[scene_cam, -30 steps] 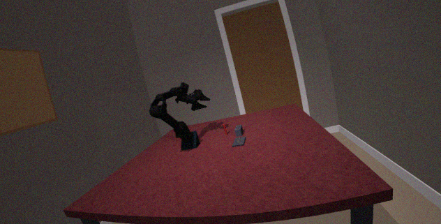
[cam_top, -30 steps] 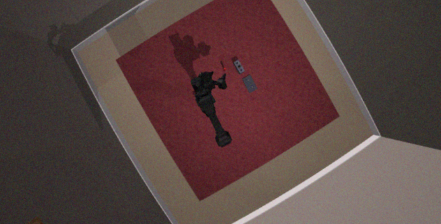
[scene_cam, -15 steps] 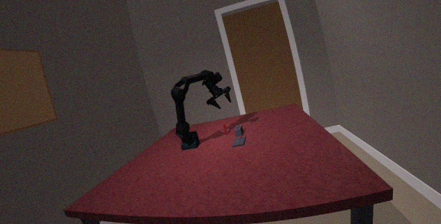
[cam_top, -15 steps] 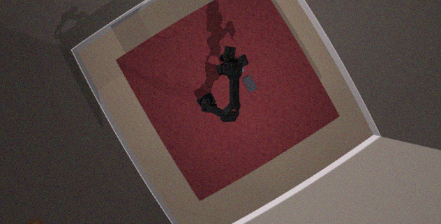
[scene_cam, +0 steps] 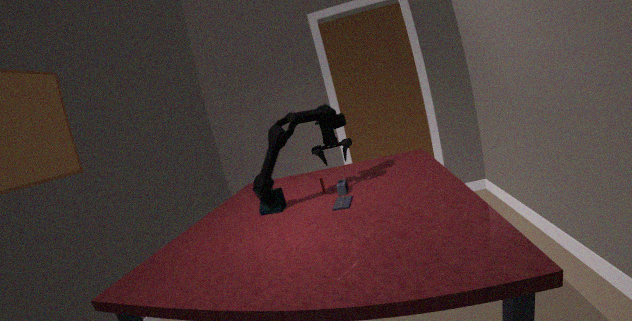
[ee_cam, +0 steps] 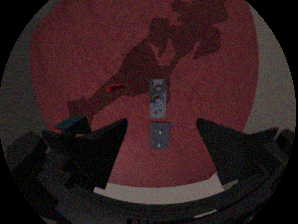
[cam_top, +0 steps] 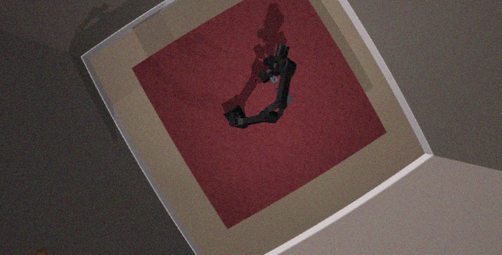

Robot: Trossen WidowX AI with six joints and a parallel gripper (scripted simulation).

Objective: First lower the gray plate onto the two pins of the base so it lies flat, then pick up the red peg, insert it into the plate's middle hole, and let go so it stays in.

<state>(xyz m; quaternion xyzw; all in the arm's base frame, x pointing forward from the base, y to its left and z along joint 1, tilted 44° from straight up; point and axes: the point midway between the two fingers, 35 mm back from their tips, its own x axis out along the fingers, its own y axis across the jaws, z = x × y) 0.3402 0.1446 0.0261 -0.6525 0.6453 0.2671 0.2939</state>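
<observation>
Right now my gripper tip is 11 cm above the gray plate. Round my gripper tip: red peg 10 cm behind, 4 cm to the left, 11 cm below; base 1 cm ahead, 15 cm to the right, 14 cm below.
</observation>
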